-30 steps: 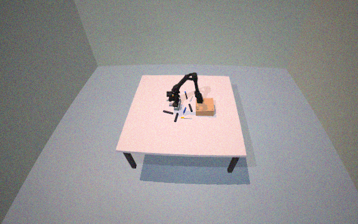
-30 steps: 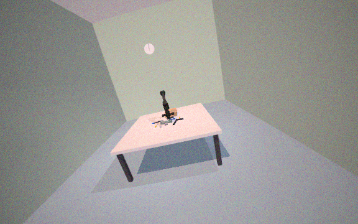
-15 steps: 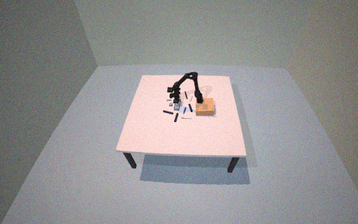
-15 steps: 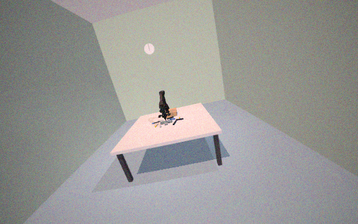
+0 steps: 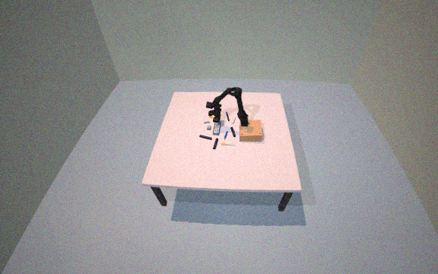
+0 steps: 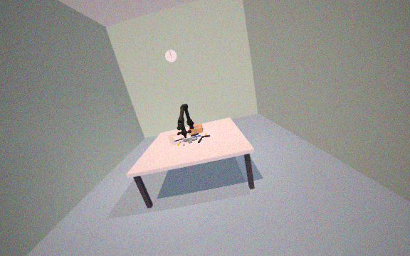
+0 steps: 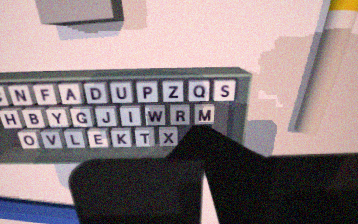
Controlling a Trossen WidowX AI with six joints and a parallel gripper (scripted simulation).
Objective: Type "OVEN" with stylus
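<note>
The blue stylus is 110 mm behind my gripper tip, 160 mm to the left of it and 30 mm below it.
</note>
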